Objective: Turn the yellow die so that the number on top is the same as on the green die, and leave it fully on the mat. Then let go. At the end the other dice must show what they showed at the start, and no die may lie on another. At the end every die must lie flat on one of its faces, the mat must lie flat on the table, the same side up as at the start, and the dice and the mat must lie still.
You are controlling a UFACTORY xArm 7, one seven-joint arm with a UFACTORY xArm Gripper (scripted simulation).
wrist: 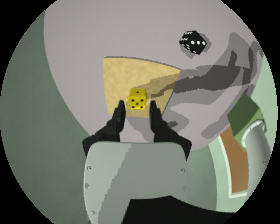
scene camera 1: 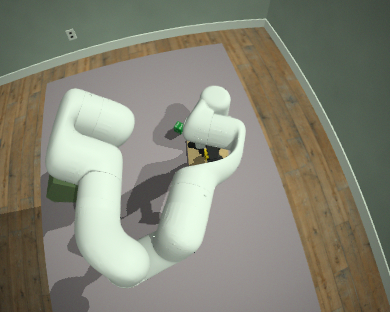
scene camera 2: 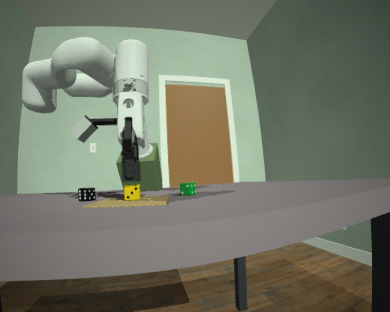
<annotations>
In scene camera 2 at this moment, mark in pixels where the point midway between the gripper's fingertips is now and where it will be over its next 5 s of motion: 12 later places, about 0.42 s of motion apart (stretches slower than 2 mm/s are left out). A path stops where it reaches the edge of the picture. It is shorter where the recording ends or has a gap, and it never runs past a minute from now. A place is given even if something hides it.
My gripper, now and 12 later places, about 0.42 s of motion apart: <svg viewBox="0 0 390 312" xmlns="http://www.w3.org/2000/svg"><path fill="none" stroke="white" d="M132 181L131 175L131 161L131 159L131 157L131 157L131 158L130 157L130 160L130 168L131 177L131 186L132 191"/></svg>
</annotations>
